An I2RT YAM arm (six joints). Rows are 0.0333 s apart.
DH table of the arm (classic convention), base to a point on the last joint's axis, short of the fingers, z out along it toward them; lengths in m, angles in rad. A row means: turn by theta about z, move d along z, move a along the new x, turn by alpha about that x. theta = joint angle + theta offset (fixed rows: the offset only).
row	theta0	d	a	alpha
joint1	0	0.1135	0.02	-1.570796
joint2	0	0	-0.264	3.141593
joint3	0.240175	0	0.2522	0
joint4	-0.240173	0	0.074	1.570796
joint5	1.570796	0	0	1.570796
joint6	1.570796	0.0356	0	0
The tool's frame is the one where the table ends.
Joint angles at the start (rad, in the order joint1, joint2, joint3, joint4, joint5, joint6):
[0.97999, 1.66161, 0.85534, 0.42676, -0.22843, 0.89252]
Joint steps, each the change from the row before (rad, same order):
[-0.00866, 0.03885, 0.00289, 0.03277, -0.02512, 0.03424]
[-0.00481, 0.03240, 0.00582, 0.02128, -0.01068, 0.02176]
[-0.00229, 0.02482, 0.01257, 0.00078, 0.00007, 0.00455]
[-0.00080, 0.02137, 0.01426, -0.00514, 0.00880, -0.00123]
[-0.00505, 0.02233, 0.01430, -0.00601, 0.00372, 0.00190]
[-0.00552, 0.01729, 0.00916, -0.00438, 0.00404, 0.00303]
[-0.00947, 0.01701, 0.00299, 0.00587, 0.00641, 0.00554]
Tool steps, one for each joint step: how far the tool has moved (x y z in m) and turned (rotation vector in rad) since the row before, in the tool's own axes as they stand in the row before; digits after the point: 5 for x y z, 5 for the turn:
[0.00095, -0.00755, 0.00717, -0.00865, 0.01491, 0.03813]
[0.00062, -0.00588, 0.00614, 0.00008, 0.00777, 0.02486]
[-0.00021, -0.00365, 0.00524, 0.01009, 0.00452, 0.00839]
[-0.00045, -0.00270, 0.00483, 0.01511, -0.00095, 0.00222]
[-0.00135, -0.00384, 0.00467, 0.01549, 0.00078, 0.00741]
[-0.00116, -0.00387, 0.00339, 0.01466, -0.00072, 0.00836]
[-0.00179, -0.00553, 0.00265, 0.01426, -0.00828, 0.01145]

